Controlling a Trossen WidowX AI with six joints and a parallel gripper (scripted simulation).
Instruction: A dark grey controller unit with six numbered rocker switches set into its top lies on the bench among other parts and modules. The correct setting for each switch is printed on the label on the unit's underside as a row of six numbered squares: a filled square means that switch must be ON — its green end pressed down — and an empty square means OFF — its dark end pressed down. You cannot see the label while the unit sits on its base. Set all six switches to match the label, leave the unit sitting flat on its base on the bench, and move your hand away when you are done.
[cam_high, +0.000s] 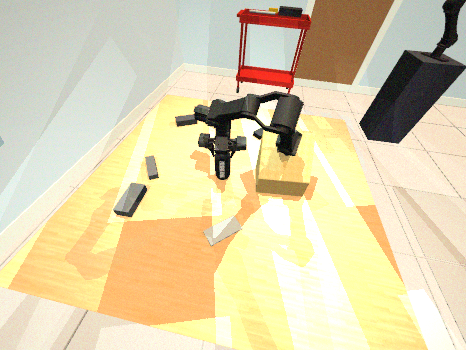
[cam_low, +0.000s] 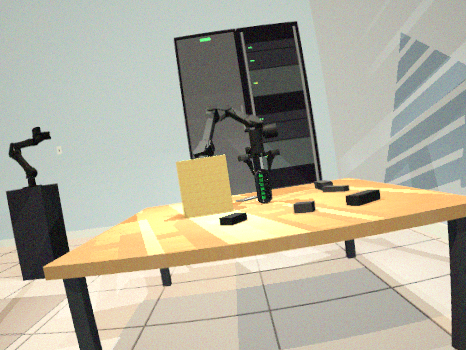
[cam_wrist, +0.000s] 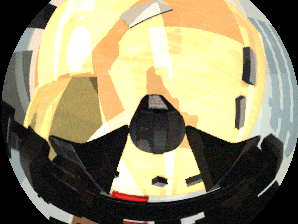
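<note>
My gripper tip is now 26 cm to the right of the pale flat plate, 13 cm above it and 5 cm past it. Also, from my gripper tip: slim grey module 34 cm ahead, 12 cm below, 1 cm to the left.
</note>
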